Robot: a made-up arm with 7 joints.
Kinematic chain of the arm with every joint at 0, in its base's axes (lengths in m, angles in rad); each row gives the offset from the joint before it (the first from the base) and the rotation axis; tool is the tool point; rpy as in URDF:
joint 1: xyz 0 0 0.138 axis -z
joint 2: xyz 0 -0.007 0.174 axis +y
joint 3: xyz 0 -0.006 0.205 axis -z
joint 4: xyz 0 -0.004 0.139 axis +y
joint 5: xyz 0 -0.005 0.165 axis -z
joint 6: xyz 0 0 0.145 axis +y
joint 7: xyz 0 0 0.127 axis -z
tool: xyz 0 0 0 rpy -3.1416 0 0
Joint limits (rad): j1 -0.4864..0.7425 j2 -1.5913..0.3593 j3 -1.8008..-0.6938 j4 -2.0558..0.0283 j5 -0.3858..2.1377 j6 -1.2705..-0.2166 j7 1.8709..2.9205
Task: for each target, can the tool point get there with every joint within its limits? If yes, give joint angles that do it. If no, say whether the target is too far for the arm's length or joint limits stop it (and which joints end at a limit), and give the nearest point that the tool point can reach.
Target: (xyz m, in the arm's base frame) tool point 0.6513 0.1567 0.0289
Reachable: no: joint limits stop it (at a limit: joint 1, joint 2, joint 3, joint 4, joint 5) | nearest point 0.2357 -0.1604 0.3494 | short by 0.613 m
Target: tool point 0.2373 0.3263 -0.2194
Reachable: no: joint limits stop it (at a limit: joint 1, joint 2, joint 3, joint 4, joint 6) | nearest point -0.1873 0.0131 0.0154 | short by 0.577 m
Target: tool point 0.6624 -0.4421 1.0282
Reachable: no: too far | nearest point 0.3770 -0.2516 0.8627 | short by 0.381 m
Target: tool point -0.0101 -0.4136 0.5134
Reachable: yes | joints 0.0409 0.0929 -1.6623 -1.8868 1.3639 -0.4809 2.0894
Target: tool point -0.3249 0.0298 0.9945
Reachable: yes | joints 0.5178 -0.2832 -1.2609 -0.3144 1.3192 -0.5267 2.3138
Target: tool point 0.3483 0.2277 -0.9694
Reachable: no: too far | nearest point -0.0378 -0.2142 -0.0056 | short by 1.128 m
